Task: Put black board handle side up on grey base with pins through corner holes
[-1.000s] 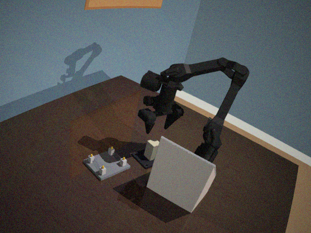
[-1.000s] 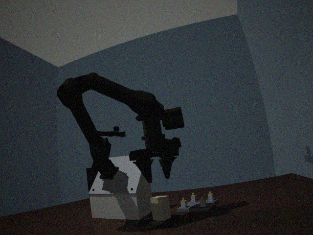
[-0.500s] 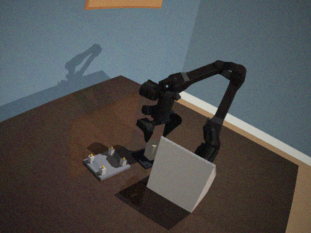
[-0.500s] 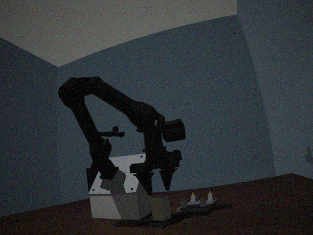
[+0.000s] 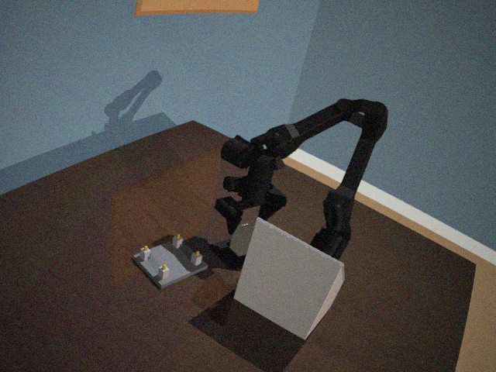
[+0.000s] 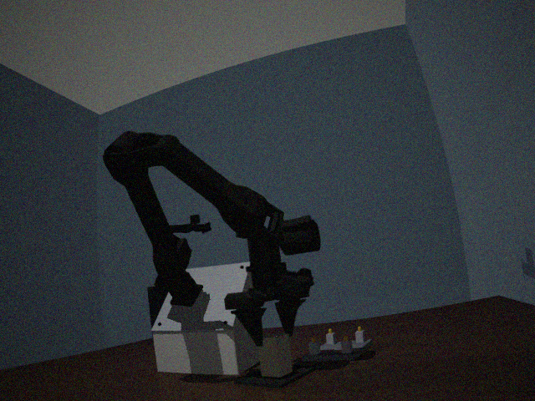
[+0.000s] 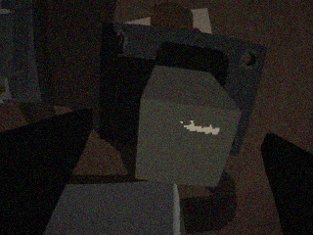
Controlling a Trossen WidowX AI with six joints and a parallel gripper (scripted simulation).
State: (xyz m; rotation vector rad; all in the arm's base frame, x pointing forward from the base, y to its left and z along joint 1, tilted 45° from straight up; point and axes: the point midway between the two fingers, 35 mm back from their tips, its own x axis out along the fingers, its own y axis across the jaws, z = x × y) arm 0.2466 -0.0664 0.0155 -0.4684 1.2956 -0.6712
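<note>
Now: gripper tip 50 mm above the flat black board. Also, from my gripper tip: grey base: 60 mm ahead, 190 mm to the left, 60 mm below.
</note>
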